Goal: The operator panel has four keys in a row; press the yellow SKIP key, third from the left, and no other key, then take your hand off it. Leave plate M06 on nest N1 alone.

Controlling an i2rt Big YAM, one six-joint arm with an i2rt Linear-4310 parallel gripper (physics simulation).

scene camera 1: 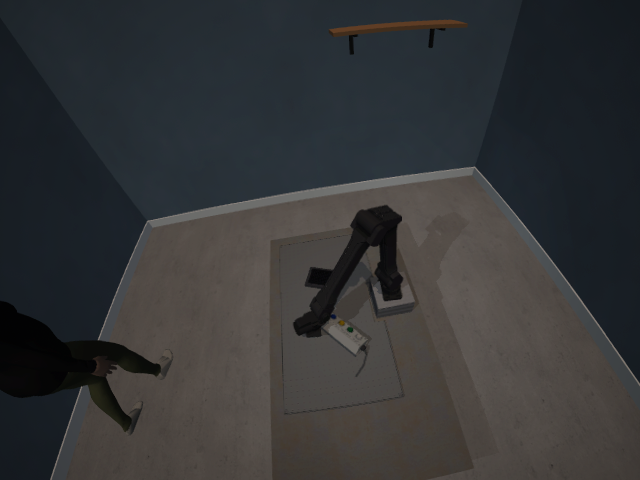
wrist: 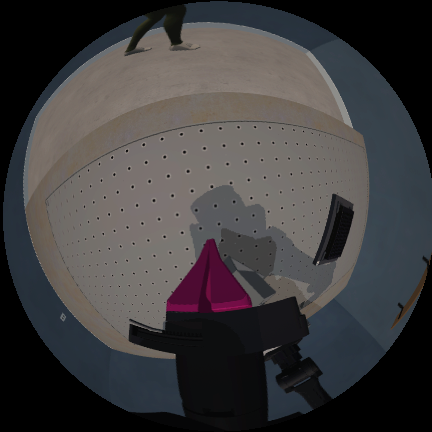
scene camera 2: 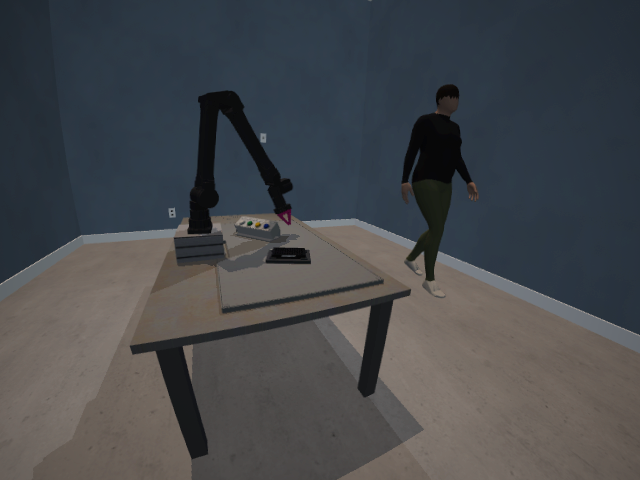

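Seen in the pictures: gripper, fingertip midpoint: (wrist: 211,242) (scene camera 2: 289,224); arm's base, link origin: (scene camera 1: 390,289) (wrist: 281,347) (scene camera 2: 200,229).
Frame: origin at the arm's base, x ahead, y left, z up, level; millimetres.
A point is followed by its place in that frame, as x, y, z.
Note:
The operator panel (scene camera 1: 344,336) @(238, 204, -10) (scene camera 2: 256,232) @(238, 130, -60) is a pale box with four keys in a row: white, green, yellow and blue. The yellow SKIP key (scene camera 1: 341,322) @(246, 133, -19) (scene camera 2: 257,224) @(243, 130, -21) sits between the green key (scene camera 1: 350,329) @(209, 171, -19) (scene camera 2: 249,223) @(208, 165, -23) and the blue key (scene camera 1: 333,316) @(280, 100, -18) (scene camera 2: 266,226) @(281, 92, -23). In the wrist view a grey corner of the panel (wrist: 254,280) @(328, 97, -45) shows behind the fingers; its keys are hidden there. My gripper (scene camera 2: 288,223) @(406, 148, -33) (wrist: 211,242) @(406, 148, -33) has magenta fingers, is shut and empty, and hangs above the board beside the panel's blue-key end. Plate M06 on nest N1 (scene camera 1: 317,277) @(352, -150, -63) (scene camera 2: 288,254) @(319, -189, -62) (wrist: 339,230) @(344, -133, -63) is dark and lies apart from the gripper.
The perforated board (scene camera 1: 330,392) @(318, 420, -88) (scene camera 2: 258,289) @(185, -380, -88) (wrist: 150,175) @(480, 207, -88) lies on the table (scene camera 2: 170,320) @(-38, -464, -101). The arm stands on a grey stacked base (scene camera 1: 395,308) @(-9, 89, -27) (scene camera 2: 199,246) @(0, -86, -43). A cable (scene camera 1: 361,365) @(176, 316, -88) leaves the panel's white-key end. A person (scene camera 1: 41,356) (scene camera 2: 439,149) is on the floor beyond the table's long edge.

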